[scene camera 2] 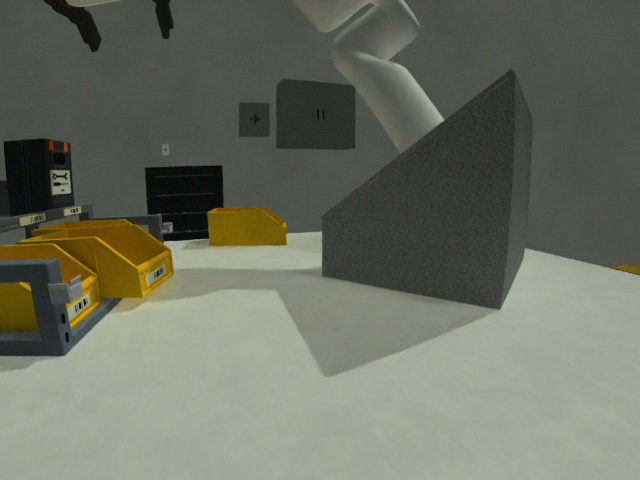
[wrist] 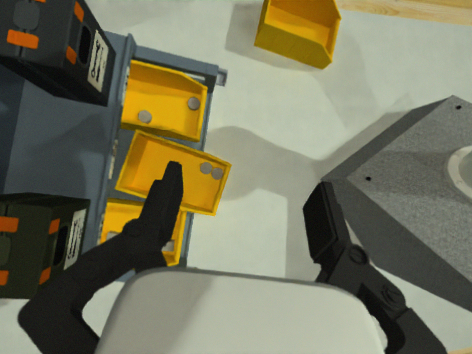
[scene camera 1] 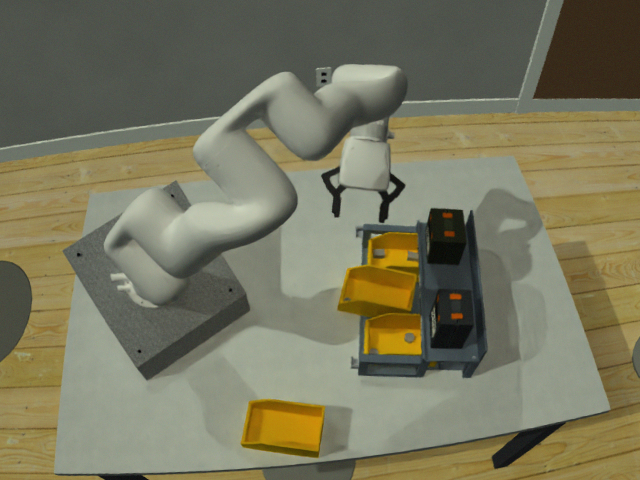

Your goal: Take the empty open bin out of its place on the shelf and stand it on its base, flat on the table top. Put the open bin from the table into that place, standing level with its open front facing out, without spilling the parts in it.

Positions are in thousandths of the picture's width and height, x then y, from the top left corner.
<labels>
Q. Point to a yellow bin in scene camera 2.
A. At 202,547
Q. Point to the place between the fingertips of my gripper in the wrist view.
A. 524,524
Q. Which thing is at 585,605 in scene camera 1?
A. A yellow bin.
</labels>
